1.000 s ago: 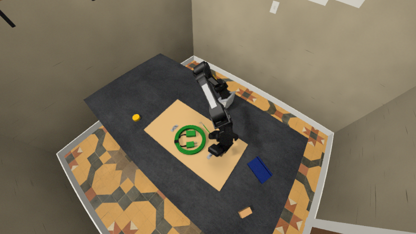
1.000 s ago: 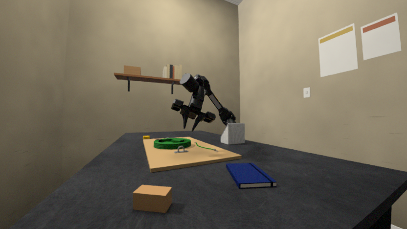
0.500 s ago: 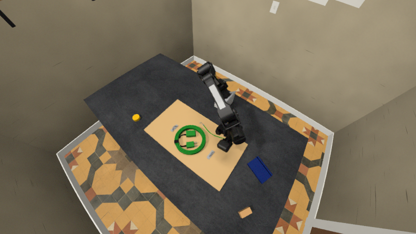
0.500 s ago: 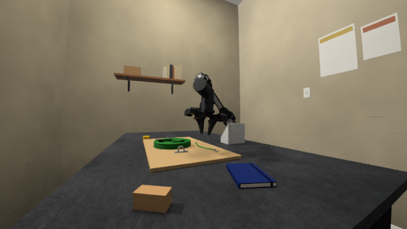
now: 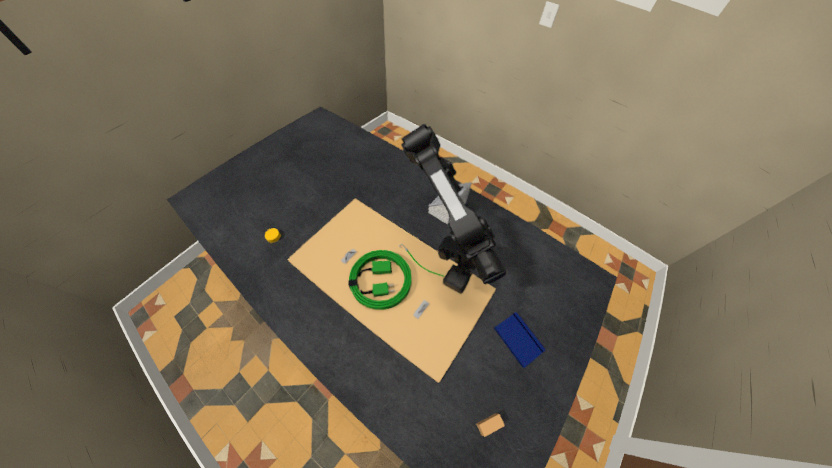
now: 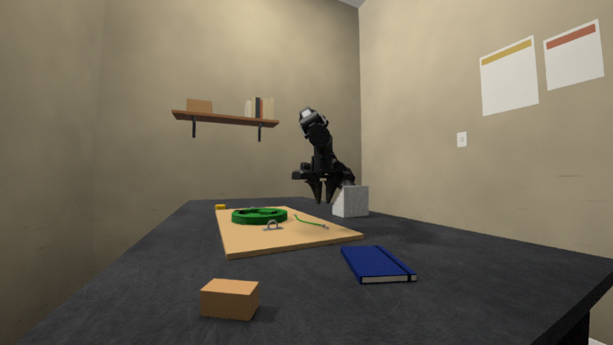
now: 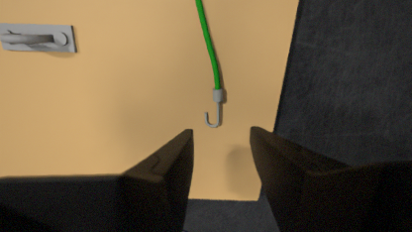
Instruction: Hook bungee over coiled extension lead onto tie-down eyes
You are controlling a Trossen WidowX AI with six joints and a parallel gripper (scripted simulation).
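Right now the extension lead is 200 mm to the right of my hand, 150 mm ahead of it and 90 mm below it. From my hand the other things lie so: tan block (290 mm to the left, 290 mm ahead, 100 mm below); yellow puck (620 mm to the right, 270 mm ahead, 110 mm below).
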